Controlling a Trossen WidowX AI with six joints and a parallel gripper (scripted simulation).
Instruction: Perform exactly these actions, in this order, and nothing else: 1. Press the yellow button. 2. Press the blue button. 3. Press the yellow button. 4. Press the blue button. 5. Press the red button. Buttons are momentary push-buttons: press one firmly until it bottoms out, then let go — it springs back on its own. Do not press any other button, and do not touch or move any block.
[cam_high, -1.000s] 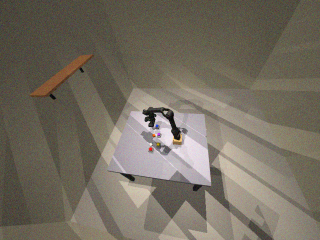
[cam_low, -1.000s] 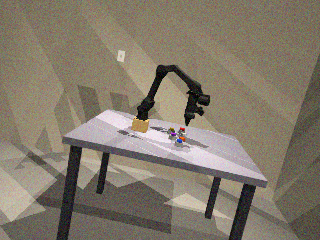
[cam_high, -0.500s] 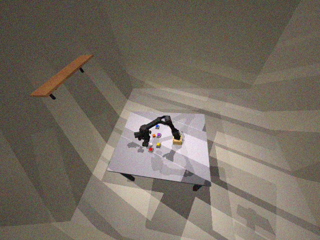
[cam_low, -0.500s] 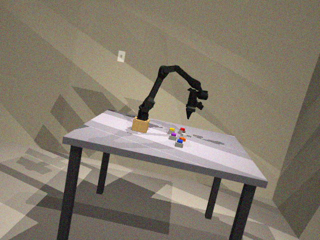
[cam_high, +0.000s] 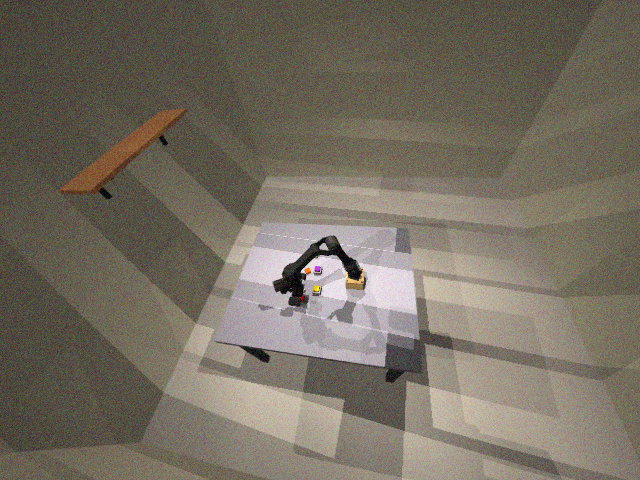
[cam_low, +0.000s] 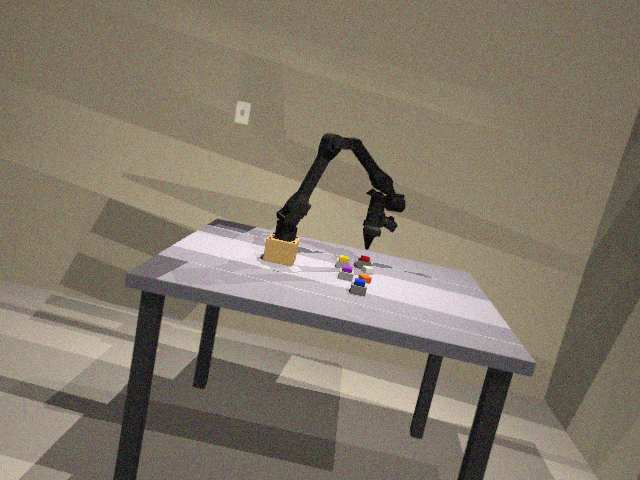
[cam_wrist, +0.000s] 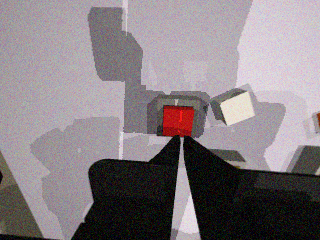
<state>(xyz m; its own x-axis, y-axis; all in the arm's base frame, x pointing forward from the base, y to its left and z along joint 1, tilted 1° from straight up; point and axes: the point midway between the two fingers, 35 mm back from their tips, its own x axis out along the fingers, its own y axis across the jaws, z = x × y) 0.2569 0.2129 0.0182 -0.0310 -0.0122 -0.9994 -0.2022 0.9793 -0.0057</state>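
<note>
The red button lies 40 mm below my gripper tip. Round my gripper tip: white block (30 mm ahead, 60 mm to the right, 60 mm below); orange block (40 mm ahead, 190 mm to the right, 60 mm below); yellow button (60 mm behind, 80 mm to the right, 40 mm below).
</note>
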